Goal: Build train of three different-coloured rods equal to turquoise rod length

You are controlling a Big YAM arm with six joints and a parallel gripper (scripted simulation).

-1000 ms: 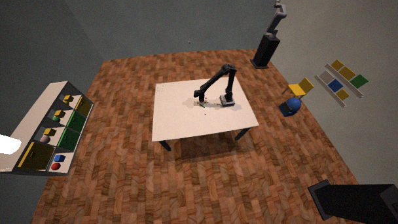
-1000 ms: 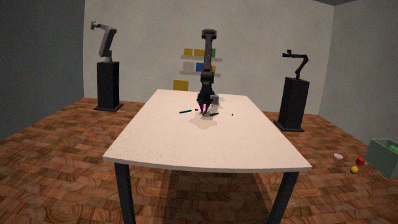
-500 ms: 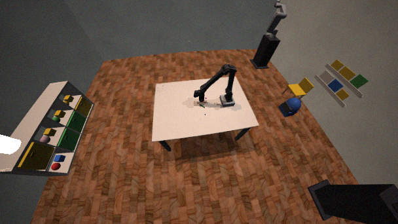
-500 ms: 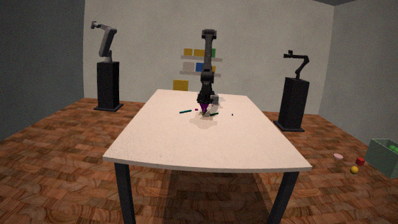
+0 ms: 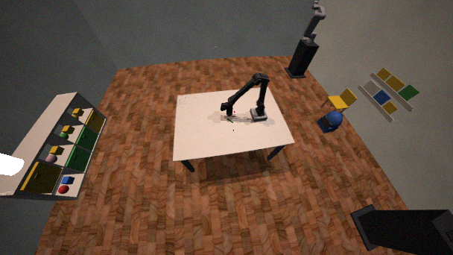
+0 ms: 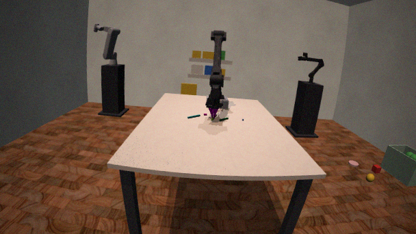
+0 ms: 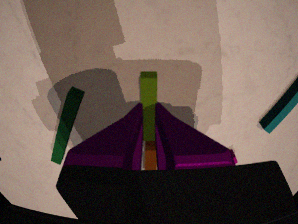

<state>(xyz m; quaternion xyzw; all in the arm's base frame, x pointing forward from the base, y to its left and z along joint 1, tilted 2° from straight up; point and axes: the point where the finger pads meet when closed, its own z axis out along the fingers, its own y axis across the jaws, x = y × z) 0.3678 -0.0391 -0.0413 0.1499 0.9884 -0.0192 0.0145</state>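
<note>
Right now my hand is 5 cm past the orange rod, 1 cm to the right of it and 1 cm above it. Round my hand: magenta rod (7 cm behind, 5 cm to the right, 1 cm below); lime rod (1 cm below); green rod (7 cm to the left, 1 cm below).
</note>
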